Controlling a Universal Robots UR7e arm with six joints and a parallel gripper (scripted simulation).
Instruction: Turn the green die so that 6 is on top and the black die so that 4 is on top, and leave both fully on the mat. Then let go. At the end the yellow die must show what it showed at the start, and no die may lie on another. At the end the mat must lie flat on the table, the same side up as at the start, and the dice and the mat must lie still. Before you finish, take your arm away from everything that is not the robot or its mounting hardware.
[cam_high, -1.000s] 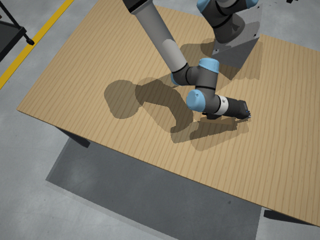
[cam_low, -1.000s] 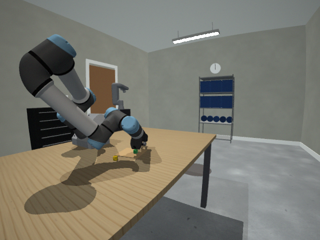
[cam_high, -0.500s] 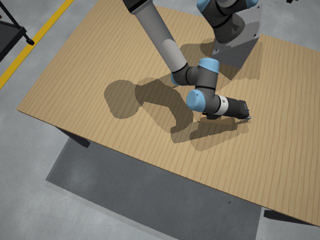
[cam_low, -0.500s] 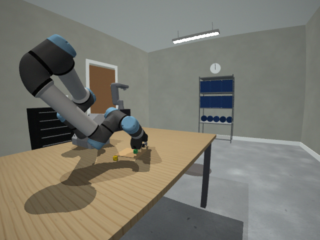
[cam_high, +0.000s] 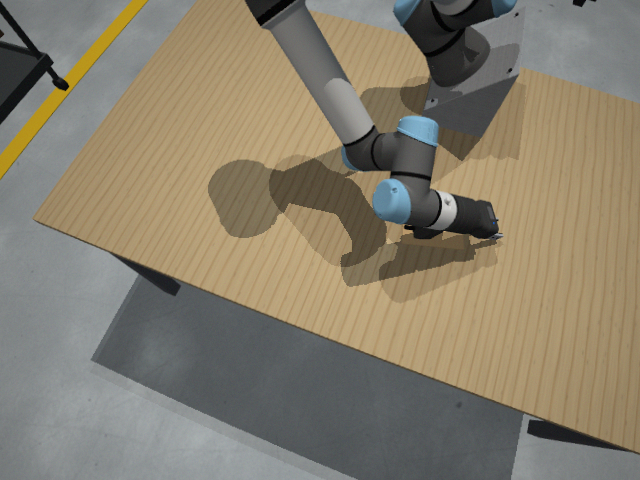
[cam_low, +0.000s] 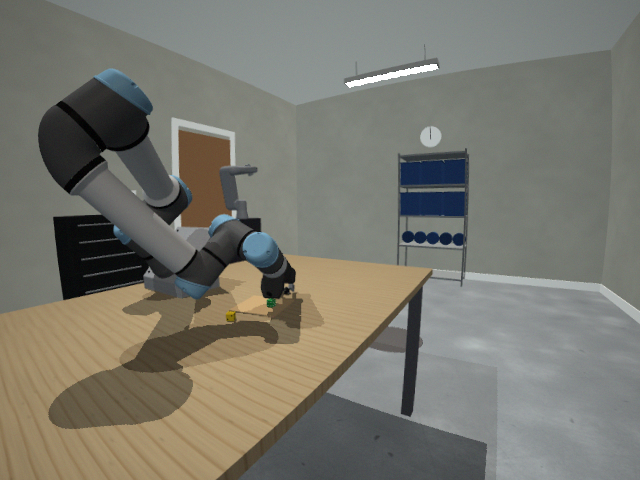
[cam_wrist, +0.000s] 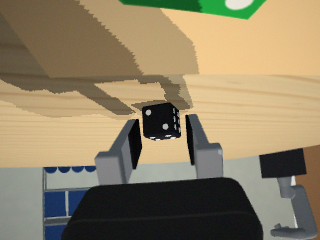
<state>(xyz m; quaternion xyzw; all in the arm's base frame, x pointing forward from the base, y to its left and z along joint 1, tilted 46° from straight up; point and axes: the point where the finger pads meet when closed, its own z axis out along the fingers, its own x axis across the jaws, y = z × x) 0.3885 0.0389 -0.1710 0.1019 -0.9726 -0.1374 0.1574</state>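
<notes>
Right now the black die is 1 cm below my hand. Also, from my hand: green die 13 cm to the right, 4 cm ahead, 1 cm below; yellow die 25 cm to the right, 1 cm below; tan mat 13 cm to the right, 2 cm below, 1 cm ahead.
</notes>
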